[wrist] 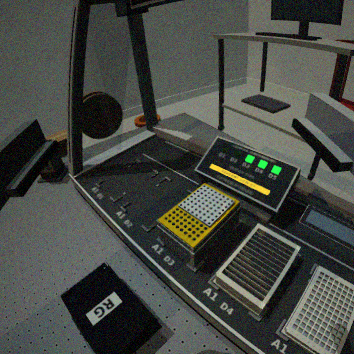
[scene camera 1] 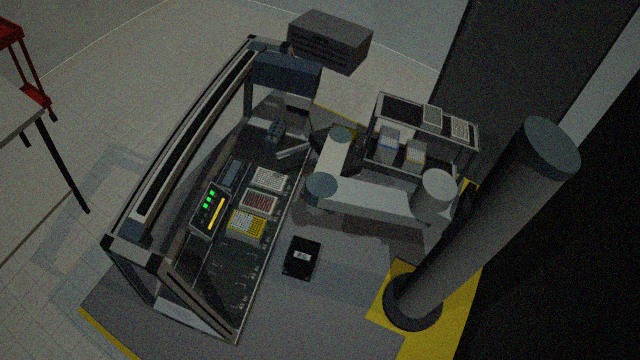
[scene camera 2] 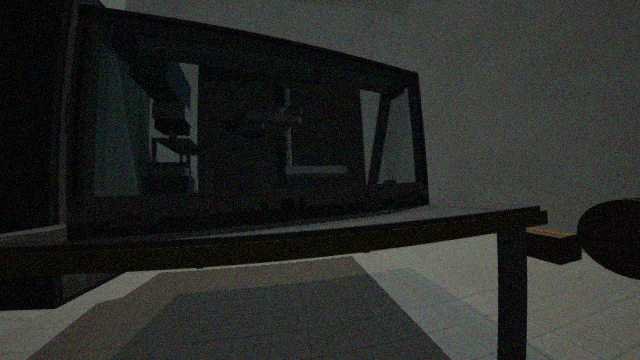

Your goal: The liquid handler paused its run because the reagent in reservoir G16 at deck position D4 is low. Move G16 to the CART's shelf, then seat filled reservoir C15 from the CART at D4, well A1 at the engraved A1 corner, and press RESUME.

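Where they show: gripper, between the fingertips: (wrist: 169, 115) (scene camera 1: 288, 175) (scene camera 2: 274, 130); arm's base, origin of its link: (scene camera 1: 412, 302).
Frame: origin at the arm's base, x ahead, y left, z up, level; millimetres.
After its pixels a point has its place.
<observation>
The D4 reservoir (scene camera 1: 258, 201) {y -31, x 695, z 93 mm} (wrist: 259, 269) {y -36, x 686, z 94 mm}, a pale-rimmed trough with dark reddish slots, sits at the D4 label beside the yellow tip rack (scene camera 1: 246, 224) {y 99, x 663, z 135 mm} (wrist: 200, 215) {y 81, x 659, z 136 mm} at D3. My gripper (wrist: 169, 115) {y -8, x 577, z 358 mm} is open and empty, its fingers at the left and right edges of the wrist view; in scene camera 1 one finger shows above the deck's rear part and the arm hides the rest. The cart (scene camera 1: 400, 110) {y -525, x 384, z 363 mm} carries two pale labware pieces, one fine-lined (scene camera 1: 432, 116) {y -547, x 258, z 393 mm} and one gridded (scene camera 1: 460, 129) {y -585, x 130, z 374 mm}; which is C15 cannot be told. The status screen (scene camera 1: 210, 210) {y 128, x 802, z 139 mm} (wrist: 247, 172) {y 110, x 801, z 137 mm} shows a yellow bar. RESUME cannot be made out.
A pale gridded plate (scene camera 1: 270, 179) {y -149, x 715, z 84 mm} (wrist: 325, 310) {y -147, x 718, z 83 mm} sits beyond D4. A black RG block (scene camera 1: 301, 257) {y 70, x 452, z 62 mm} (wrist: 107, 312) {y 52, x 456, z 63 mm} lies in front of the deck. Blue-banded (scene camera 1: 388, 142) {y -489, x 379, z 210 mm} and yellow-banded (scene camera 1: 416, 155) {y -532, x 251, z 177 mm} boxes stand on the cart's lower shelf. The handler's frame surrounds the deck. Scene camera 2 is very dark.
</observation>
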